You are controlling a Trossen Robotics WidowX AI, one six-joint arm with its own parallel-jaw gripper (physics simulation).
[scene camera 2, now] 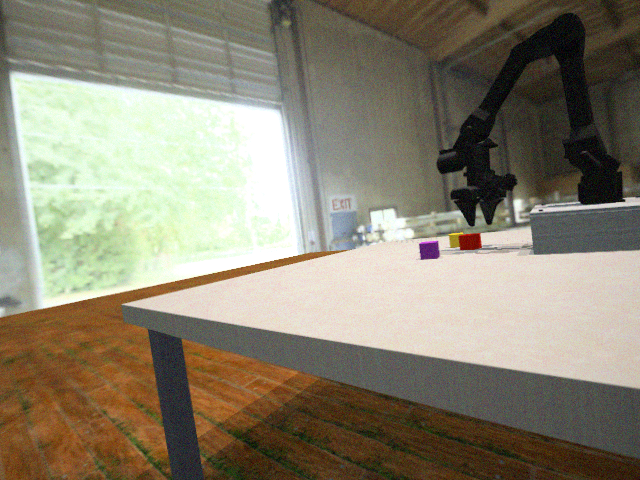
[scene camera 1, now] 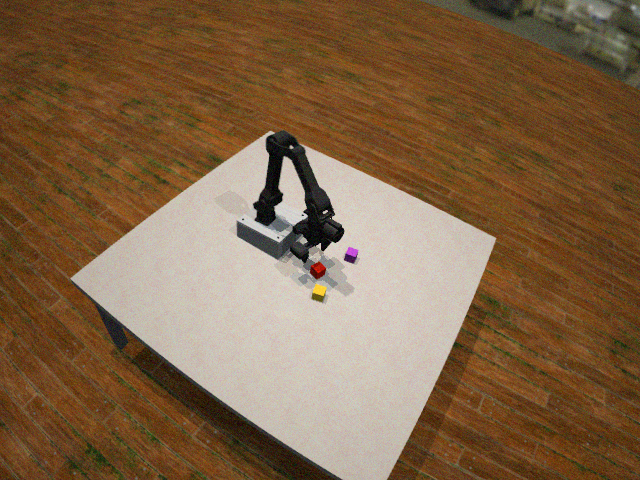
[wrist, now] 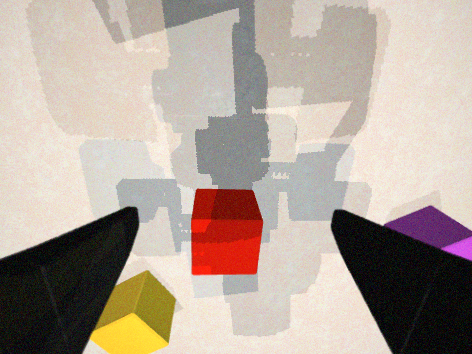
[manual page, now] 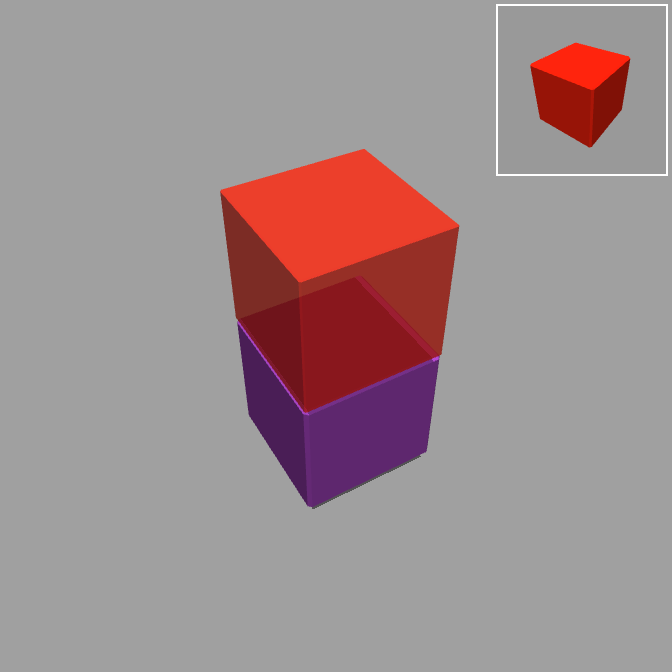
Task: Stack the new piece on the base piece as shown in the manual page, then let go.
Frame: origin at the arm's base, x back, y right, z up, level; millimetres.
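Seen in the pictures: gripper, fingertip midpoint: (scene camera 2: 480, 225) (scene camera 1: 313, 256) (wrist: 237, 217); arm's base, link origin: (scene camera 2: 601, 202) (scene camera 1: 265, 219).
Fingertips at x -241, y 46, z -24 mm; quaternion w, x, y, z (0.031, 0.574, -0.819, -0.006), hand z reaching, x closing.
Observation:
Pixels of each thing's top centre, then the offset from my fingertips to it. Level surfaces: height alone.
- red cube, top centre: (wrist: 226, 249) (scene camera 2: 469, 234) (scene camera 1: 318, 266) dx -34, dy +16, dz -22 mm
- yellow cube, top centre: (wrist: 128, 341) (scene camera 2: 455, 233) (scene camera 1: 319, 289) dx -86, dy +107, dz -22 mm
- purple cube, top centre: (wrist: 451, 267) (scene camera 2: 428, 242) (scene camera 1: 352, 251) dx -108, dy -126, dz -22 mm
- pale table, surface height: dz -63 mm
A red cube (scene camera 1: 317, 270) (scene camera 2: 469, 241) (wrist: 226, 247) sits on the table. A yellow cube (scene camera 1: 318, 292) (scene camera 2: 453, 239) (wrist: 134, 334) sits apart from it, farther from the arm's base; it shows at the lower left in the wrist view, partly behind a finger. A purple cube (scene camera 1: 351, 254) (scene camera 2: 429, 250) (wrist: 427, 225) sits apart on the other side, at the right in the wrist view, partly behind the other finger. No cube is stacked on another. My gripper (scene camera 1: 313, 253) (scene camera 2: 480, 224) (wrist: 237, 217) is open and empty, above table height, with the red cube between its fingers in the wrist view.
The cubes stand on a pale table (scene camera 1: 206, 320) (scene camera 2: 336, 299). The arm's grey base box (scene camera 1: 258, 240) (scene camera 2: 584, 229) stands close to the red cube. The arm's shadows fall around the red cube. The manual page does not show.

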